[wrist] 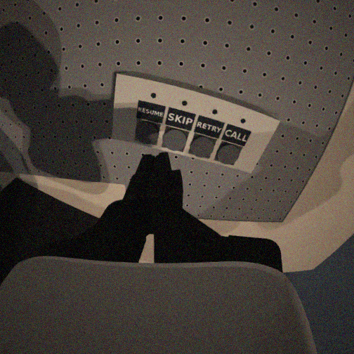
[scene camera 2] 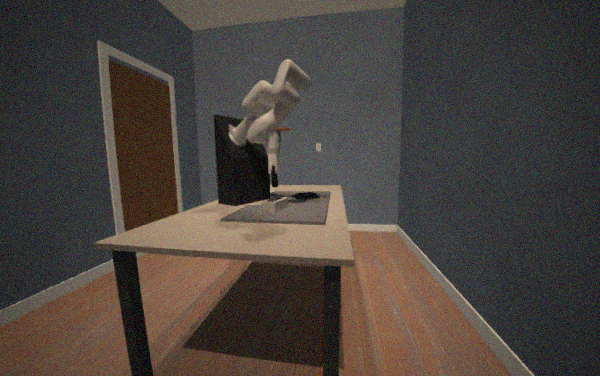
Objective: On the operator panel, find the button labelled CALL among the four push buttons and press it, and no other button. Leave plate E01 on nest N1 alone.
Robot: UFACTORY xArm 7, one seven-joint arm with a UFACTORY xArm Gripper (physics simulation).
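The operator panel is a pale block with four round dark buttons in a row. The CALL button is at the right end, under its CALL label. Left of it are the RETRY button, the SKIP button and the RESUME button. My gripper is shut and empty. In the wrist view its tips appear just below the panel edge, between RESUME and SKIP, left of CALL; their height above it is hard to tell. Plate E01 and nest N1 cannot be made out.
The panel stands on a grey perforated board on the wooden table. A tall black upright board stands beside the arm. A dark flat shape lies toward the far end of the grey board. Arm shadows cover its left in the wrist view.
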